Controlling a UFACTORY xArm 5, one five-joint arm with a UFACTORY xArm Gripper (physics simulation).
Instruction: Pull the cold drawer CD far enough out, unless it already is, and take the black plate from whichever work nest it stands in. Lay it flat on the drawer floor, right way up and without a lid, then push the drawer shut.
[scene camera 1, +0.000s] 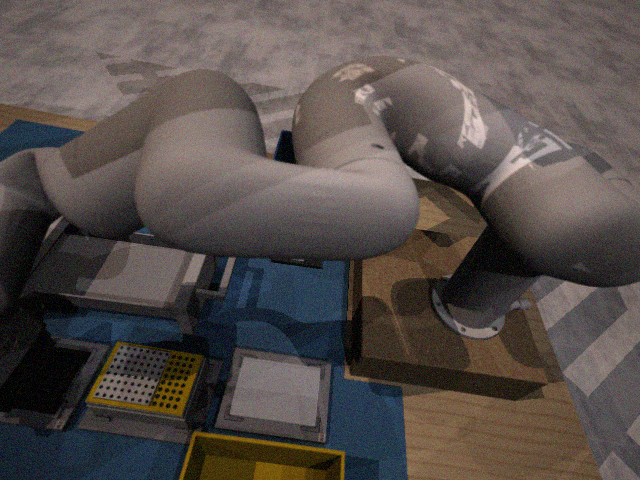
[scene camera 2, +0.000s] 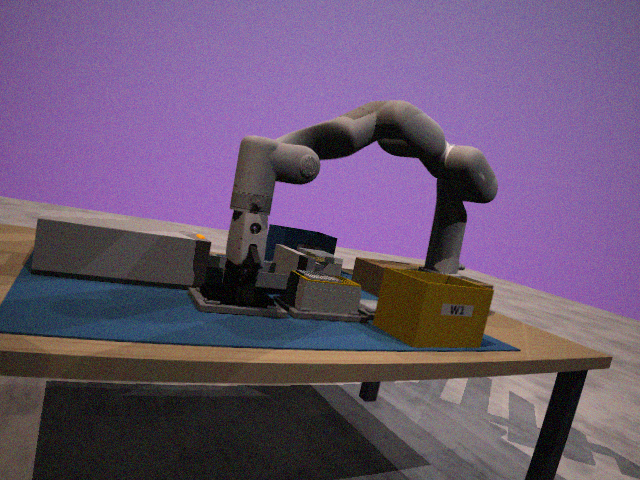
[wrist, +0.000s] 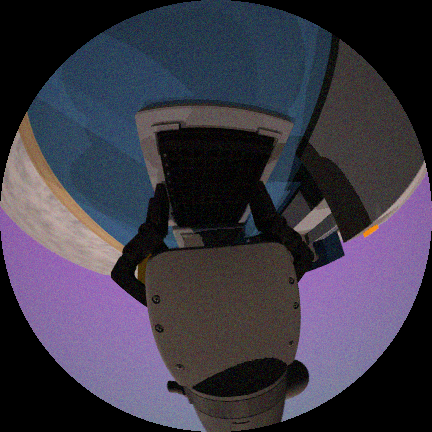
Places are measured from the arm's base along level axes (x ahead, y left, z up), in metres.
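Where they show: gripper, between the fingertips: (scene camera 1: 24, 374) (scene camera 2: 236, 295) (wrist: 209, 190); arm's base, origin of its link: (scene camera 1: 465, 306).
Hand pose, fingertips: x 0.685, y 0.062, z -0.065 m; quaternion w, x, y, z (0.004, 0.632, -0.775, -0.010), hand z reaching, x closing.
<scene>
Each offset is from my fingertips to the top centre of the thing. "spot": to the spot under its first point.
The black plate {dx -0.002, dy -0.001, dz +0.007 m} (scene camera 1: 46, 377) (wrist: 215, 170) lies flat, without a lid, in a grey work nest {dx -0.003, dy -0.001, dz -0.002 m} (scene camera 1: 64, 419) (scene camera 2: 237, 310) (wrist: 215, 114) at the left end of the near row. My gripper (scene camera 2: 240, 295) (wrist: 209, 190) is open and points down low over the plate; in the wrist view its fingers are at the plate's two long sides, with nothing gripped. In scene camera 1 the arm and shadow hide most of the gripper. The grey drawer {spot: dx -0.108, dy -0.168, dz -0.002 m} (scene camera 1: 136, 276) stands pulled out of its grey cabinet {spot: dx +0.195, dy -0.125, dz +0.037 m} (scene camera 2: 118, 253) (wrist: 370, 100), behind the near nests. No drawer label is readable.
A yellow-topped rack with holes {dx -0.180, dy +0.032, dz +0.057 m} (scene camera 1: 178, 382) (scene camera 2: 328, 297) stands close beside the black plate. Farther right is a nest with a white plate {spot: dx -0.357, dy +0.044, dz +0.000 m} (scene camera 1: 276, 390). A yellow bin marked W1 {dx -0.331, dy +0.196, dz +0.100 m} (scene camera 1: 263, 446) (scene camera 2: 434, 310) stands at the front. A blue bin {dx -0.446, dy -0.431, dz +0.100 m} (scene camera 2: 305, 240) stands behind.
</scene>
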